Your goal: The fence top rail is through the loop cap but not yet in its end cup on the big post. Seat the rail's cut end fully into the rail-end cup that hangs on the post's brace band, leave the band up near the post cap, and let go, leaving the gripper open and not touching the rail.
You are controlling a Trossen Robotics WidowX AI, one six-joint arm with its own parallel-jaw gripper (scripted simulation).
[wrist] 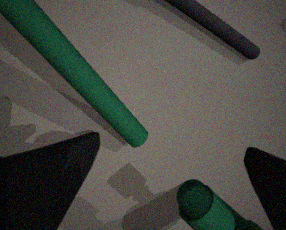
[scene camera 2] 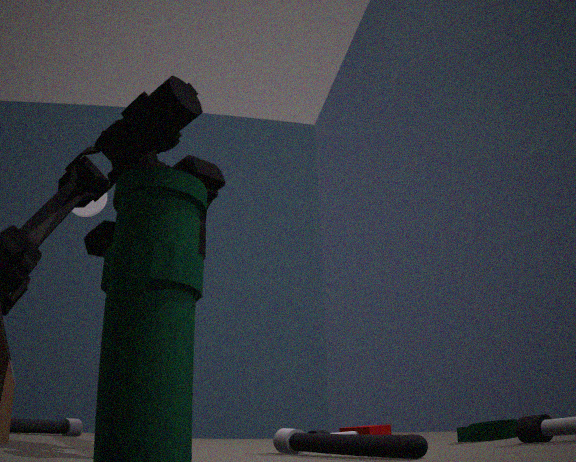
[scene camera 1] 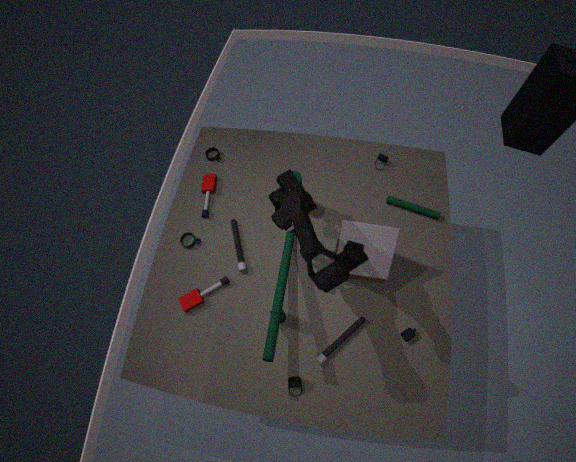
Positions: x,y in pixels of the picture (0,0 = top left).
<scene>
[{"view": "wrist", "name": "gripper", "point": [170,146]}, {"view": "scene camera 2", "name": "green post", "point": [144,399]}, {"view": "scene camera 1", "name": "green top rail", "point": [269,352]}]
</scene>
